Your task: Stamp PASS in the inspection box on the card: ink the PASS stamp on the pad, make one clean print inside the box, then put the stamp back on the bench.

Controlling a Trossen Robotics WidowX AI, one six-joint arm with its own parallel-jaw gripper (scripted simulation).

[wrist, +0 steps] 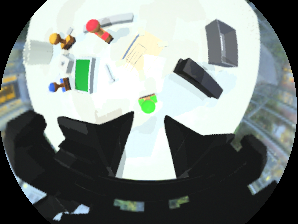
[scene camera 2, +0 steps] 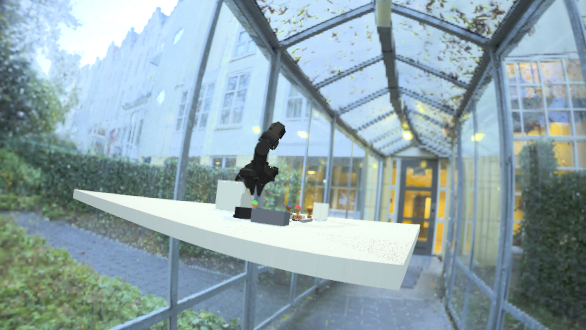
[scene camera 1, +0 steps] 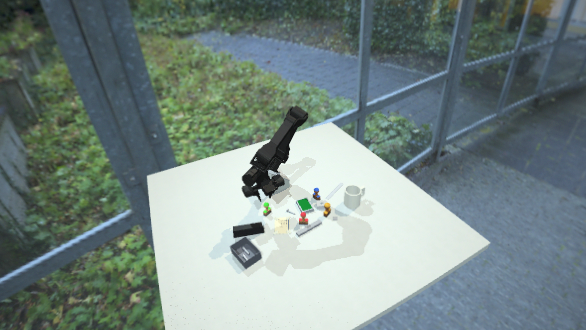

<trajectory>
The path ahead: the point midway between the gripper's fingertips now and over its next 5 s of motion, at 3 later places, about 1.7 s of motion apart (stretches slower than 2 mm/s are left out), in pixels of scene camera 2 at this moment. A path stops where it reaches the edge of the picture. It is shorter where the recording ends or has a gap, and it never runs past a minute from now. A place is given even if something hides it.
My gripper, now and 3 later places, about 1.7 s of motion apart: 255,195; 254,210; 254,204; 255,199
</trajectory>
